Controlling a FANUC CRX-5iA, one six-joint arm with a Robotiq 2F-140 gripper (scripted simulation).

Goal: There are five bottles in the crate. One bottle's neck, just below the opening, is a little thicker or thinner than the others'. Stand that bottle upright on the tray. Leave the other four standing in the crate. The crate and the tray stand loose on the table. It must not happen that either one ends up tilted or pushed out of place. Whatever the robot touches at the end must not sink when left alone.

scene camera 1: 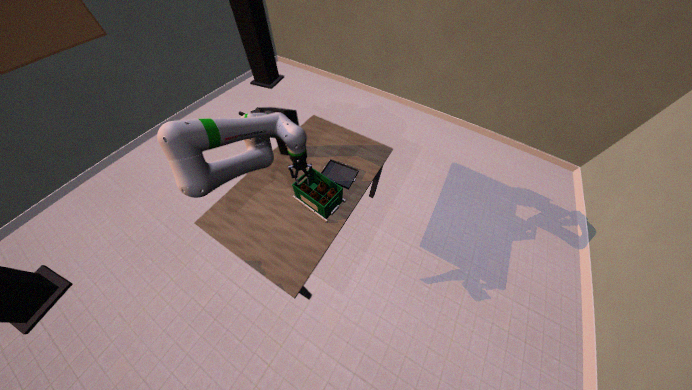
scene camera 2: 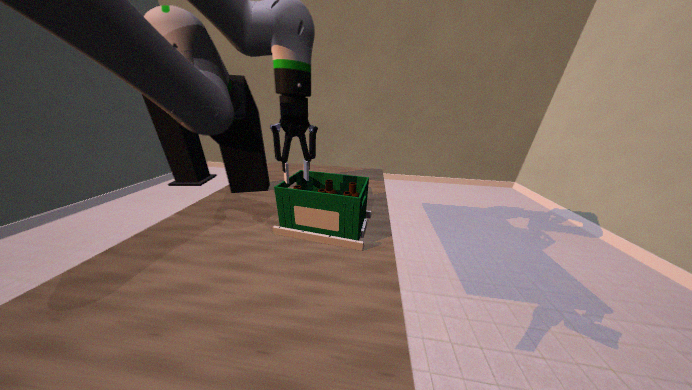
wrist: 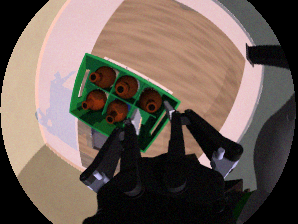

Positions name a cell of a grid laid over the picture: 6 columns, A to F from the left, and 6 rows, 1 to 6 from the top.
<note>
In view: my gripper (scene camera 2: C3) and a green crate (scene camera 1: C4).
The green crate is seen too in the wrist view (wrist: B4). My gripper is seen too in the wrist view (wrist: D3).
</note>
